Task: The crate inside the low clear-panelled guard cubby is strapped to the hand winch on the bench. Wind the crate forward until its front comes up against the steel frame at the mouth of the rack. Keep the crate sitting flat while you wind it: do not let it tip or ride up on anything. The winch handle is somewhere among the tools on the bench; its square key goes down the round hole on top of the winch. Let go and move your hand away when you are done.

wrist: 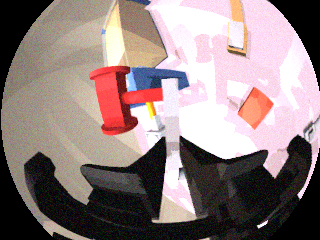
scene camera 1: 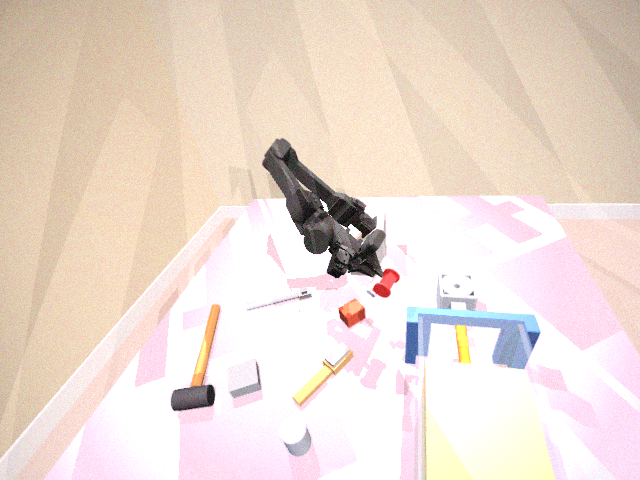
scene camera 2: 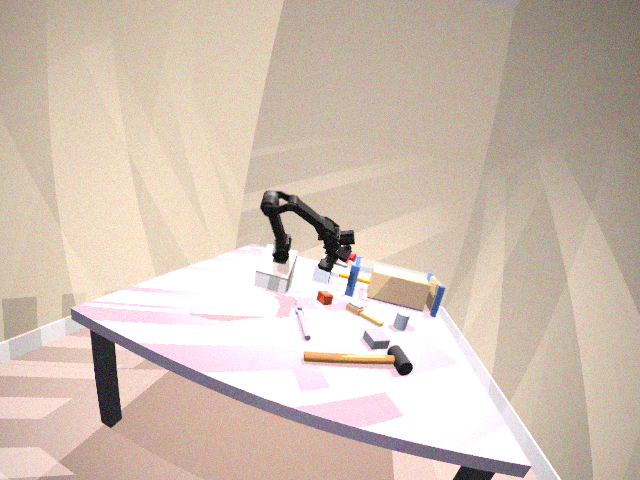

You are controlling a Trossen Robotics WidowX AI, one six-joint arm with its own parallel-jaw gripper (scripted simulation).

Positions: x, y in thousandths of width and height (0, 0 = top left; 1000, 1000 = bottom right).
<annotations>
hammer: scene camera 1 310, 824; scene camera 2 618, 741; not seen in the wrist view (out of frame)
</annotations>
